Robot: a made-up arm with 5 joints.
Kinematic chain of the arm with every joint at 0, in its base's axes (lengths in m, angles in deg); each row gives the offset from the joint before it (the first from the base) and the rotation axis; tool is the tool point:
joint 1: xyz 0 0 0.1 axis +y
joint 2: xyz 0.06 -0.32 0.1 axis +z
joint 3: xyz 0.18 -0.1 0 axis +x
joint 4: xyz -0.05 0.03 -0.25 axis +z
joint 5: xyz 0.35 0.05 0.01 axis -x
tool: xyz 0 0.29 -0.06
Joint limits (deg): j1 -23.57..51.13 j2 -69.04..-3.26 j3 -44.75..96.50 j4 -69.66..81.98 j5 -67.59..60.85
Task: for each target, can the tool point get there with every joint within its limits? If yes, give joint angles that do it. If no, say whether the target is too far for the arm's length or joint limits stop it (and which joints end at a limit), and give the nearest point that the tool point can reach.
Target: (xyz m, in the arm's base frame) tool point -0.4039 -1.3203 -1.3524
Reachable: no: too far | nearest point -0.0515 -0.7644 -0.4850 | short by 1.089 m
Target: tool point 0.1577 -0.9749 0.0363
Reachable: yes | joints -8.18 -62.14 -30.26 -50.25 -14.55
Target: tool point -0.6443 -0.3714 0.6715
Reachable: no: joint limits stop it (at a limit: joint 1, joint 2, joint 3, joint 4) | nearest point -0.3027 -0.2886 0.5576 | short by 0.369 m
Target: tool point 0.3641 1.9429 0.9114
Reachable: no: too far | nearest point 0.1872 0.2091 0.4366 | short by 1.806 m
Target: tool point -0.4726 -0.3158 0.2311
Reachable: no: joint limits stop it (at a limit: joint 1, joint 2, joint 3, joint 4) | nearest point -0.3452 -0.2703 -0.0483 | short by 0.310 m
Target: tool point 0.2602 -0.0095 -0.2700
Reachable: yes | joints 38.32 -48.45 20.92 65.80 26.46
